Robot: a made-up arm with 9 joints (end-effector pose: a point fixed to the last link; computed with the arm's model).
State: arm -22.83 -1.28 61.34 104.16 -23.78 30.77 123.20 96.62 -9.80
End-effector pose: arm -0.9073 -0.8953 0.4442 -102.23 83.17 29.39
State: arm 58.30 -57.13 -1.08 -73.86 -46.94 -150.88 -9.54 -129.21 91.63
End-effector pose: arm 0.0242 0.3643 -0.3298 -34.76 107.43 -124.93
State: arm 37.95 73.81 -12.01 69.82 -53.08 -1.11 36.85 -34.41 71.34
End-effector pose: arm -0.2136 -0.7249 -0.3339 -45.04 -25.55 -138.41
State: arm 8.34 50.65 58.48 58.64 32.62 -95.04 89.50 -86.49 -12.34
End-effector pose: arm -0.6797 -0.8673 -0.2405 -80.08 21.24 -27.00
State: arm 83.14 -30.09 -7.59 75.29 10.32 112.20 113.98 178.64 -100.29
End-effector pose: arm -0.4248 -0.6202 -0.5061 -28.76 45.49 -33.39
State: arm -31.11 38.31 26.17 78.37 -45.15 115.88 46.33 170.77 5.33
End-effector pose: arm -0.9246 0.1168 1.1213 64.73 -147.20 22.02
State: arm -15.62 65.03 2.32 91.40 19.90 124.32 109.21 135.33 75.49
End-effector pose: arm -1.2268 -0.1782 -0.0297 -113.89 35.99 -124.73
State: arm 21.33 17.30 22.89 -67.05 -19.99 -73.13 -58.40 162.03 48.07
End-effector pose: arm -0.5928 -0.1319 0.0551 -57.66 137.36 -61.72
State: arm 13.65 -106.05 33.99 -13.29 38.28 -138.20 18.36 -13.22 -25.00
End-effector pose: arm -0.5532 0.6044 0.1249 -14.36 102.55 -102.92
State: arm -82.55 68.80 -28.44 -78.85 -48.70 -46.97 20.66 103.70 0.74
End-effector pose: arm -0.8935 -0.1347 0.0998 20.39 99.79 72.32
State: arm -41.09 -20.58 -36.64 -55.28 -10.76 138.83 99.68 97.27 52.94
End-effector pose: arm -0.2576 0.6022 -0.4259 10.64 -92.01 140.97
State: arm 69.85 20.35 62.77 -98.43 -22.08 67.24 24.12 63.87 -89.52
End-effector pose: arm 0.2221 -0.2926 0.7141 -112.47 -101.64 49.10
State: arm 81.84 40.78 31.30 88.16 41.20 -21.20 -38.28 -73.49 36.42
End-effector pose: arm 0.1084 -0.8227 0.2613 155.20 51.59 -55.65
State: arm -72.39 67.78 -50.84 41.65 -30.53 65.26 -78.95 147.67 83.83
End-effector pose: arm 0.0368 -0.2978 0.0618 -109.29 -19.24 40.42
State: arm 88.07 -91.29 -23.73 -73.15 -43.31 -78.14 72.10 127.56 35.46
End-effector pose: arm 0.7307 0.0478 -0.2341 -17.07 -23.68 -10.94
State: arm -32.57 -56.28 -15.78 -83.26 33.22 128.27 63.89 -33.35 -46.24
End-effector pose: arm 0.0422 0.4503 -0.3515 -4.44 1.29 33.84
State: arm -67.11 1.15 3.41 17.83 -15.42 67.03 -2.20 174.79 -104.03
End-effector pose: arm -0.0145 0.8486 0.6059 114.29 36.78 -102.51
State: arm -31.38 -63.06 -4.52 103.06 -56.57 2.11 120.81 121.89 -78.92
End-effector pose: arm -0.7720 -0.6097 0.3124 -18.16 103.09 98.91
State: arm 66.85 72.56 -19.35 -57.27 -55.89 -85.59 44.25 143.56 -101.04
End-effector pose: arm -0.5034 -1.1913 0.6007 -51.64 79.41 8.58
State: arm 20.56 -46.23 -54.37 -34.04 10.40 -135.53 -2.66 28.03 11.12
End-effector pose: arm 0.2680 0.3163 0.3247 79.98 -47.26 15.52
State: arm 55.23 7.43 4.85 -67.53 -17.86 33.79 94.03 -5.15 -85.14
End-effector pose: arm 0.3201 -1.0999 0.5491 -87.80 -41.34 -28.01
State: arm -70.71 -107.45 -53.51 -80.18 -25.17 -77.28 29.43 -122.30 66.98
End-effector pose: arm -0.3138 0.2846 1.3374 -48.23 148.19 25.82
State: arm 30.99 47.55 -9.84 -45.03 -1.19 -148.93 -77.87 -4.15 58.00
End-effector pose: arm -0.3723 -0.1178 0.3391 58.80 -38.07 32.51
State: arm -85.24 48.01 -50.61 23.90 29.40 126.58 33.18 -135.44 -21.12
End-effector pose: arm -0.5421 0.7755 -0.2425 -18.56 -74.99 116.77
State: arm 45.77 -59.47 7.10 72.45 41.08 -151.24 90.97 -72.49 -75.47
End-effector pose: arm -0.1041 -0.0214 -0.6524 -1.03 17.41 -39.87
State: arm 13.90 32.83 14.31 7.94 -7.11 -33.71 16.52 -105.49 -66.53
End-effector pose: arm -0.2730 -0.8556 -0.2246 -91.99 94.07 42.29
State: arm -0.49 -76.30 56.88 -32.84 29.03 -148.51 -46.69 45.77 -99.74
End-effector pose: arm -0.6067 0.2096 0.4158 -43.94 104.94 -49.04
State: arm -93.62 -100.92 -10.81 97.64 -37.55 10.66 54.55 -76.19 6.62
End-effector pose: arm -0.6838 -0.9924 0.5877 -113.08 63.10 -4.58
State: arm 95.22 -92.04 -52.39 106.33 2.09 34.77 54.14 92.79 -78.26
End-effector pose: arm -0.1184 0.5983 -0.0813 63.20 17.64 5.06
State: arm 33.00 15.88 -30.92 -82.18 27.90 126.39 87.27 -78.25 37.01
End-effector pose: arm -0.4609 -1.2072 0.0598 -97.08 12.05 -61.05
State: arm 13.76 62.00 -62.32 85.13 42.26 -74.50 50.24 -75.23 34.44
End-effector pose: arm -0.4614 -1.0970 0.1625 77.83 41.48 146.18
